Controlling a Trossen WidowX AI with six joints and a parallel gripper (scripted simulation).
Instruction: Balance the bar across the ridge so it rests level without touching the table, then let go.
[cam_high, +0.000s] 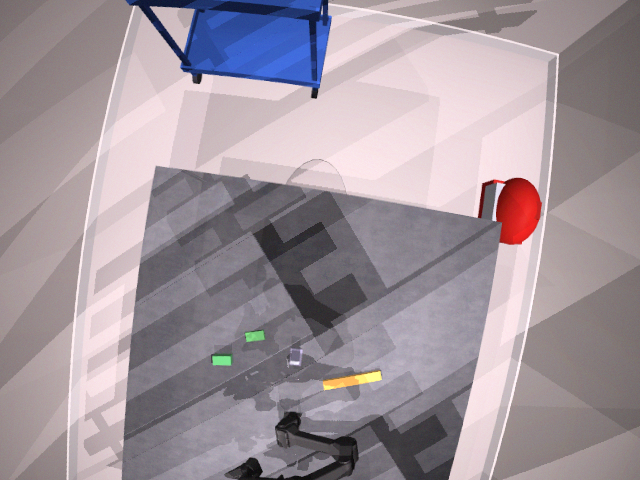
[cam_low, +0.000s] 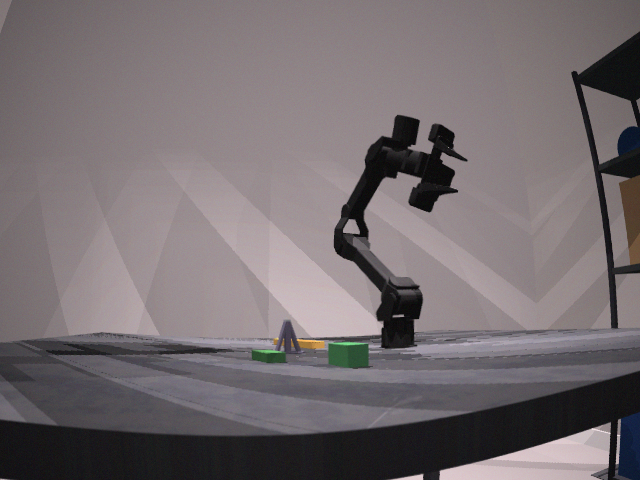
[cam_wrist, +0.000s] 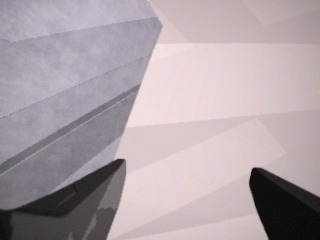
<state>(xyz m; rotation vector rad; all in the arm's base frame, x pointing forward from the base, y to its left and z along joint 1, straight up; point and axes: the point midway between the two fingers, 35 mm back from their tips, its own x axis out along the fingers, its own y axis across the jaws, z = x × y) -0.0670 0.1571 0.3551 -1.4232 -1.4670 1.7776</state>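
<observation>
My gripper tip is now 28 cm short of the bar, 38 cm to the left of it and 33 cm above it.
</observation>
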